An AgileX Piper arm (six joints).
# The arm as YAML. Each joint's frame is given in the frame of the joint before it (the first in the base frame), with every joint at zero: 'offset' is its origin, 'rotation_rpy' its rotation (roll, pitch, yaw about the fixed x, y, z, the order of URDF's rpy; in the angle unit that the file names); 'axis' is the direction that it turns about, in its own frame. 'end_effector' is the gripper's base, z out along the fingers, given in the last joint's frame.
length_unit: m
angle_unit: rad
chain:
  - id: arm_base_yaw
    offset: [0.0, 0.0, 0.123]
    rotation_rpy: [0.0, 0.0, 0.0]
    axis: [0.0, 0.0, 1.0]
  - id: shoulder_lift
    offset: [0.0, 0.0, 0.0]
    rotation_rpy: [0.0, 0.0, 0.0]
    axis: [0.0, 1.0, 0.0]
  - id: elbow
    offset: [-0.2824, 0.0, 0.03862]
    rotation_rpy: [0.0, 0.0, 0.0]
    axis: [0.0, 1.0, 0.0]
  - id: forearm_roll
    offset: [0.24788, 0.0, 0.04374]
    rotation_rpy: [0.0, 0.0, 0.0]
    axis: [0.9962, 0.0, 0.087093]
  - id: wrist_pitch
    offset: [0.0, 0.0, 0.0]
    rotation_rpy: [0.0, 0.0, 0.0]
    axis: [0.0, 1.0, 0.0]
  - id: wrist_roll
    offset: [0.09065, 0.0, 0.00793]
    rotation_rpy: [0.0, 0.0, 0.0]
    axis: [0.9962, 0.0, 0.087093]
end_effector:
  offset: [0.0, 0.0, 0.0]
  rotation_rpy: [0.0, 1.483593, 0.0]
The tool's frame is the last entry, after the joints.
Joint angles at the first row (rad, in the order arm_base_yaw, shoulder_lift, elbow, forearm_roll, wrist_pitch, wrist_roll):
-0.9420 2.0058 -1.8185 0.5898 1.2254 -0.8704
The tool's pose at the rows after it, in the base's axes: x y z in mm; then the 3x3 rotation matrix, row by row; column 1 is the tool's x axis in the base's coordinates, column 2 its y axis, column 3 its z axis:
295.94 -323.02 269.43; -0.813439 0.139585 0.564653; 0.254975 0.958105 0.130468; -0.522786 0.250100 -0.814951
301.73 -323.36 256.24; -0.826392 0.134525 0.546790; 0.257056 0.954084 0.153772; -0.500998 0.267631 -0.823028
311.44 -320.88 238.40; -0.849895 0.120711 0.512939; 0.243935 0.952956 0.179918; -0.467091 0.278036 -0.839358
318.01 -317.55 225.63; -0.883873 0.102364 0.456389; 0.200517 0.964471 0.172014; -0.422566 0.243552 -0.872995
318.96 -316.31 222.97; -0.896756 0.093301 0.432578; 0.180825 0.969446 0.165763; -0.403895 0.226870 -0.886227
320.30 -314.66 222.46; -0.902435 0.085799 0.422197; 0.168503 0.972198 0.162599; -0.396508 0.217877 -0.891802
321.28 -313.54 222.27; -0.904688 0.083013 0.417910; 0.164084 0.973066 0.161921; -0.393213 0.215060 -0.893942
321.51 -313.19 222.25; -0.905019 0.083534 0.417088; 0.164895 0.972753 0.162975; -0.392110 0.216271 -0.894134
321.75 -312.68 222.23; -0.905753 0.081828 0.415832; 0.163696 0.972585 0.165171; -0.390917 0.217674 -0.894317
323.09 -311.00 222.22; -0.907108 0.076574 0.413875; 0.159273 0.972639 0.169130; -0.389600 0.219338 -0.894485
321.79 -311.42 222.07; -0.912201 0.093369 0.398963; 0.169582 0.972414 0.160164; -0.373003 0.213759 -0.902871
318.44 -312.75 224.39; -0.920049 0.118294 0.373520; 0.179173 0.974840 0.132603; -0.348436 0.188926 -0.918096
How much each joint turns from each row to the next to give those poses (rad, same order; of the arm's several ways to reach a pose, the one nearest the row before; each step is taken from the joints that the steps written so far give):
0.0020 0.0392 -0.0001 0.0123 0.0001 0.0000
0.0107 0.0298 0.0001 -0.0034 -0.0011 0.0000
0.0241 0.0385 0.0000 -0.0186 -0.0052 0.0000
0.0270 0.0225 0.0000 -0.0646 -0.0102 0.0009
0.0082 0.0033 0.0000 -0.0289 0.0009 0.0000
0.0069 0.0001 0.0000 -0.0132 0.0000 0.0000
0.0042 -0.0001 0.0000 -0.0052 0.0000 0.0018
0.0009 0.0001 -0.0001 -0.0003 0.0010 0.0019
0.0011 0.0000 0.0000 0.0000 0.0020 0.0000
0.0047 0.0000 0.0000 0.0001 0.0024 0.0000
0.0007 -0.0015 0.0001 -0.0209 0.0021 0.0216
-0.0001 -0.0085 0.0000 -0.0436 0.0000 0.0319

